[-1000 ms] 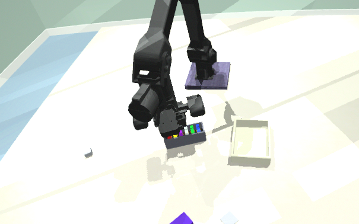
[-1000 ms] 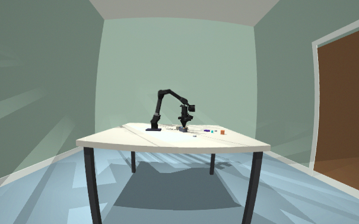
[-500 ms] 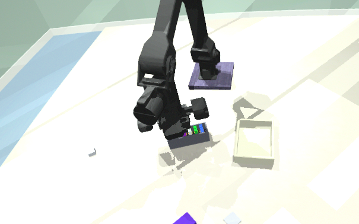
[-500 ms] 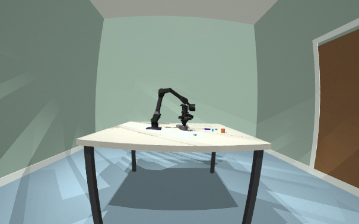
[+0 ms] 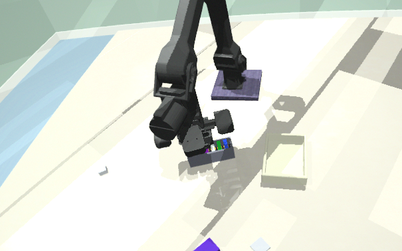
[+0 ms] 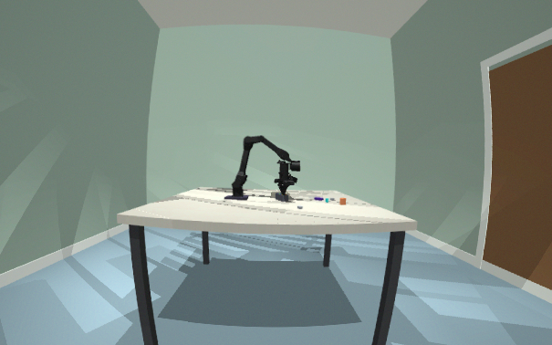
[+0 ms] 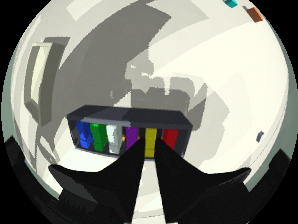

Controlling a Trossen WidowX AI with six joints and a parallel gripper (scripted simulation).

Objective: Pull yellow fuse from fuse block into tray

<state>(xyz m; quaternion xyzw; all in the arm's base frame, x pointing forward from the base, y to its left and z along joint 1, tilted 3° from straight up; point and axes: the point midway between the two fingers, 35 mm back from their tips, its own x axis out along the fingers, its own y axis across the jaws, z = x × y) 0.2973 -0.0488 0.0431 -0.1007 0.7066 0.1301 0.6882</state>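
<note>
My gripper tip is now 210 mm to the right of the tray and 30 mm above it. Also, from my gripper tip: yellow fuse 10 mm below.
</note>
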